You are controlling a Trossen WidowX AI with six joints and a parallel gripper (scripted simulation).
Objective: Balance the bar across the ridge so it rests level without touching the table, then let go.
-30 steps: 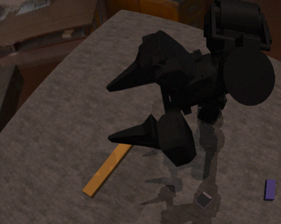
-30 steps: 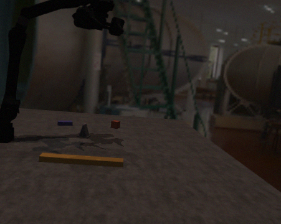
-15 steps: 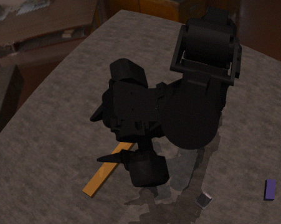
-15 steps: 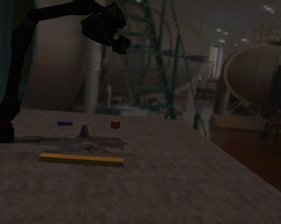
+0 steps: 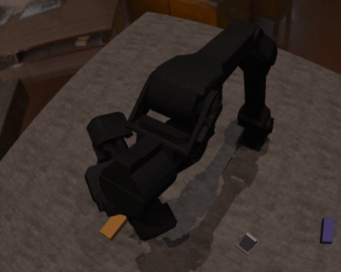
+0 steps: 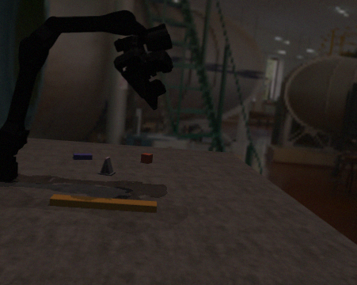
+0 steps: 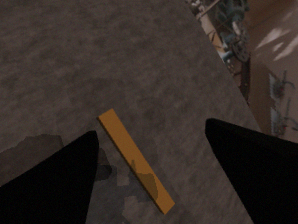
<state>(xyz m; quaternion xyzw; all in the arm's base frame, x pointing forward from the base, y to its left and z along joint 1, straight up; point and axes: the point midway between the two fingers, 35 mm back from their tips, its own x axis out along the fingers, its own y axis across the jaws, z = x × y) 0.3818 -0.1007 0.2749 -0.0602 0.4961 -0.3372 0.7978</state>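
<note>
The orange bar lies 240 mm below my gripper tip, 90 mm behind it and 60 mm to the right of it. Also, from my gripper tip: small purple block 430 mm to the left, 240 mm below, 220 mm behind; then small red block 440 mm to the left, 230 mm below, 20 mm ahead.
</note>
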